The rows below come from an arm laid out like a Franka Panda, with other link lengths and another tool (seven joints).
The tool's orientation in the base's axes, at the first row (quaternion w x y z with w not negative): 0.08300 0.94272 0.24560 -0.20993
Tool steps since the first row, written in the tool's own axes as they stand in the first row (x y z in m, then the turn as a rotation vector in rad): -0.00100 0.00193 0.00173 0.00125 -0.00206 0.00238; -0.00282 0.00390 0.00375 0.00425 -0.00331 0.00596; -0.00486 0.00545 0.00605 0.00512 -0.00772 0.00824; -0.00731 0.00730 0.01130 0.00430 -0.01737 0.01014; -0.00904 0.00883 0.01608 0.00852 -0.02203 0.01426; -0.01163 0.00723 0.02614 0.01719 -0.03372 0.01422; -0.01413 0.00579 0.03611 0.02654 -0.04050 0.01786; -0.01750 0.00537 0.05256 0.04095 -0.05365 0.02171; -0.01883 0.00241 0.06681 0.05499 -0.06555 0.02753; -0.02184 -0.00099 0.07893 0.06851 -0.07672 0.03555; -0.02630 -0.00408 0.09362 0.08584 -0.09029 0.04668
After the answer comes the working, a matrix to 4 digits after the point.
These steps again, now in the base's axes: -0.00044 -0.00255 -0.00101 -0.00088 0.00170 -0.00279; -0.00162 -0.00556 -0.00193 -0.00040 0.00314 -0.00738; -0.00328 -0.00837 -0.00302 -0.00272 0.00674 -0.01005; -0.00616 -0.01238 -0.00657 -0.00885 0.01424 -0.01191; -0.00847 -0.01569 -0.01002 -0.00929 0.01902 -0.01770; -0.01488 -0.01802 -0.01801 -0.00824 0.03286 -0.02208; -0.02112 -0.02044 -0.02595 -0.00551 0.04178 -0.02979; -0.02983 -0.02579 -0.03928 -0.00202 0.05834 -0.04024; -0.03742 -0.02749 -0.05165 0.00110 0.07314 -0.05223; -0.04580 -0.02899 -0.06140 0.00338 0.08652 -0.06593; -0.05608 -0.03204 -0.07281 0.00639 0.10279 -0.08422
The tool's axes in the first row as the columns of a matrix, in the base's axes (rounded; the answer above uses it unrounded):
0.7912 0.4979 -0.3550
0.4282 -0.8656 -0.2596
-0.4366 0.0534 -0.8981

